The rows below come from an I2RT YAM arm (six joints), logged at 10 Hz.
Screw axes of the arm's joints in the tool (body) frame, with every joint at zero. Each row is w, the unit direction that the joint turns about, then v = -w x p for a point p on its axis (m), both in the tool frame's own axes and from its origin. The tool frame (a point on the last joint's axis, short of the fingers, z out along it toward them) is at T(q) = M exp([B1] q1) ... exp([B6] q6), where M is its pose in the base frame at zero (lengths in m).
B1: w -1 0 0 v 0 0.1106 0
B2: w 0 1 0 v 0.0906 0 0.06
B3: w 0 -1 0 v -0.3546 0 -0.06
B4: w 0 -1 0 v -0.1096 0 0
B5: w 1 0 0 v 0 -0.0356 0
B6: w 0 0 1 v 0 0 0
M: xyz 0.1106 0 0.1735 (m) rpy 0 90 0 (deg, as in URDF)
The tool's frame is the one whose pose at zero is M.
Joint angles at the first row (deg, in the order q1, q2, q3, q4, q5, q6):
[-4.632, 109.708, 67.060, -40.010, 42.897, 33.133]
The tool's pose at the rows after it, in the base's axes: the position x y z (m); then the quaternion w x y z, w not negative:
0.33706 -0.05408 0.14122 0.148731 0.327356 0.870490 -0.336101
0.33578 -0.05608 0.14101 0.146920 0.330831 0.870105 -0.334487
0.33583 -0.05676 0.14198 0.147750 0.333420 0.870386 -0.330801
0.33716 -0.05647 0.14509 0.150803 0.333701 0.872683 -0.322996
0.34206 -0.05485 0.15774 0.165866 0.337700 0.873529 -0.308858
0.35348 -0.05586 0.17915 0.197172 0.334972 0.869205 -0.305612
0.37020 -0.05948 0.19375 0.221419 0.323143 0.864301 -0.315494
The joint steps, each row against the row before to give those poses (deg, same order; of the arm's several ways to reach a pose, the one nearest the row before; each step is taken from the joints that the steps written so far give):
[-0.438, -0.584, -0.726, 0.529, -0.333, 0.001]
[-0.376, -0.153, -0.234, 0.018, -0.268, 0.086]
[-0.146, -0.160, 0.060, -0.001, -0.414, 0.087]
[0.005, -0.328, 0.397, -0.063, -0.841, -0.246]
[0.255, -1.051, 1.749, -0.731, -1.155, 0.018]
[0.047, -0.913, 3.590, -0.012, 0.493, -1.796]
[-0.205, 1.299, 4.589, 0.740, 1.549, -3.165]

